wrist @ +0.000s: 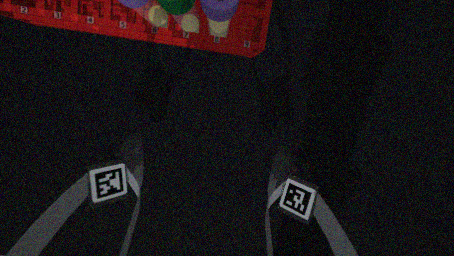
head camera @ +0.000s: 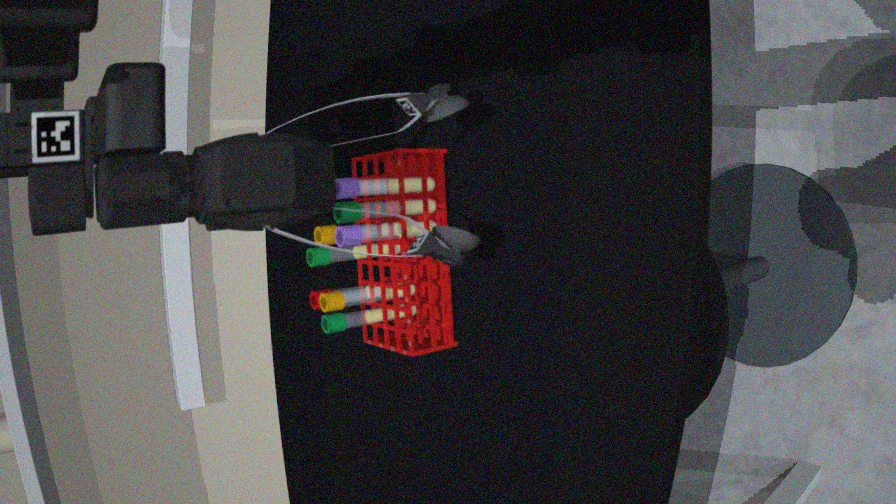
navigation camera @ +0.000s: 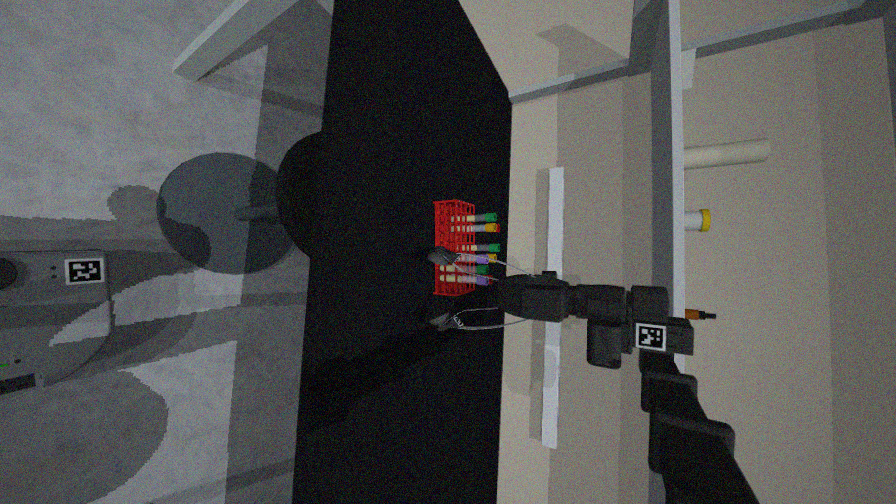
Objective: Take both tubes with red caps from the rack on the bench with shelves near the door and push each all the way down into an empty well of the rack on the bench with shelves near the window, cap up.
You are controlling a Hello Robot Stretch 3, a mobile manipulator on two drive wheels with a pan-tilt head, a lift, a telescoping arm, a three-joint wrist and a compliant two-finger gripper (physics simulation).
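Frame: origin at the robot's base, x ahead, y left, z up, level; metres.
Where they show: gripper, fingertip midpoint: (wrist: 209,156) (head camera: 468,172) (navigation camera: 429,287).
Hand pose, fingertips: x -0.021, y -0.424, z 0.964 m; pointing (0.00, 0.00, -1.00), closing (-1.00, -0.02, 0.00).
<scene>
After its pixels a point has its place.
A red wire-like rack (head camera: 448,313) {x 0.111, y -0.513, z 0.924 m} (navigation camera: 438,216) {x 0.114, y -0.514, z 0.928 m} (wrist: 252,50) {x -0.047, y -0.513, z 0.945 m} stands on a black bench top (head camera: 563,282) {x 0.074, y -0.370, z 0.914 m} (navigation camera: 401,125) {x 0.272, y -0.412, z 0.914 m}; which bench this is cannot be told. It holds several upright tubes with purple, green, yellow and red caps. One red cap (head camera: 315,299) {x 0.088, y -0.586, z 1.033 m} shows partly behind a yellow-capped tube (head camera: 332,301) {x 0.089, y -0.559, z 1.028 m}. A second red cap cannot be made out; my gripper body covers part of that end. My gripper (head camera: 454,175) {x -0.021, y -0.424, z 0.964 m} (navigation camera: 438,288) {x -0.021, y -0.424, z 0.964 m} (wrist: 209,156) {x -0.021, y -0.424, z 0.964 m} points down, open and empty, beside the rack's numbered end. In the wrist view the rack lies beyond the fingertips, near wells 6 to 9.
A stool with a round grey base (head camera: 808,313) {x 0.268, y -0.404, z 0.031 m} (navigation camera: 206,219) {x 0.147, y -0.418, z 0.031 m} stands at the bench's front edge. A pale bar (head camera: 181,250) {x 0.042, y -0.971, z 1.080 m} (navigation camera: 554,250) {x 0.030, y -0.970, z 1.087 m} runs along behind the bench top. A shelf edge (navigation camera: 675,156) {x 0.229, y -0.727, z 1.358 m} passes near my wrist, with a yellow-lidded container (navigation camera: 705,220) {x 0.102, y -0.798, z 1.423 m} beyond it.
</scene>
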